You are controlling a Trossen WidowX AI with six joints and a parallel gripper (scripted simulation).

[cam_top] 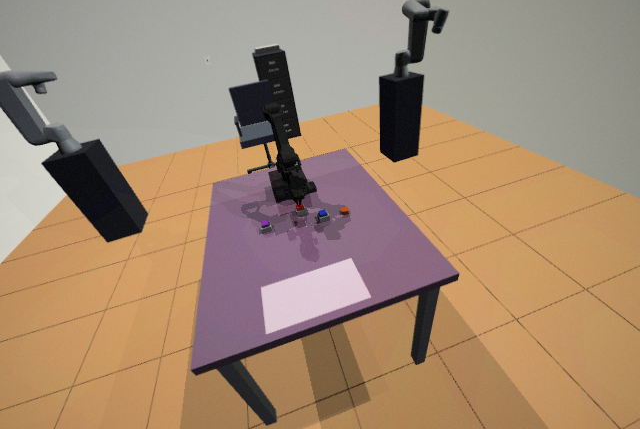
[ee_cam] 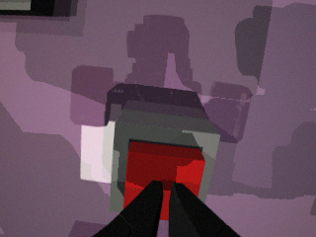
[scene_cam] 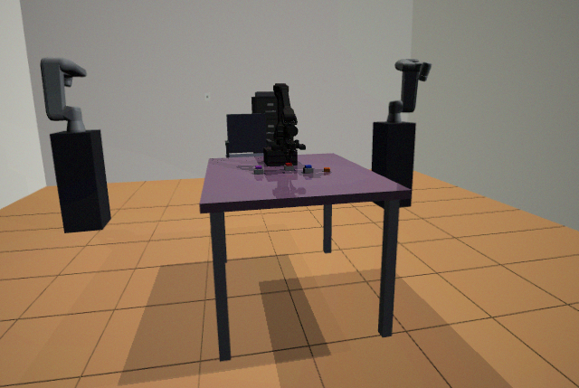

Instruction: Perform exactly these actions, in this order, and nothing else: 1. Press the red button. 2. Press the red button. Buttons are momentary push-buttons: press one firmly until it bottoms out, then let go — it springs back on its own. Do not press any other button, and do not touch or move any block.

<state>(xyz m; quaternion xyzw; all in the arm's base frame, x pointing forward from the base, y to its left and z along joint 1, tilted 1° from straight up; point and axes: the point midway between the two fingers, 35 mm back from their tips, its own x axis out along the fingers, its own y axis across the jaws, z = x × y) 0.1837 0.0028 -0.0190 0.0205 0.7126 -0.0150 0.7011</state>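
Now: the red button 1 cm below my gripper tip. Also, from my gripper tip: purple button (18 cm to the right, 4 cm ahead, 1 cm below); then small orange block (19 cm to the left, 10 cm ahead, 3 cm below); then blue button (10 cm ahead, 9 cm to the left, 1 cm below).
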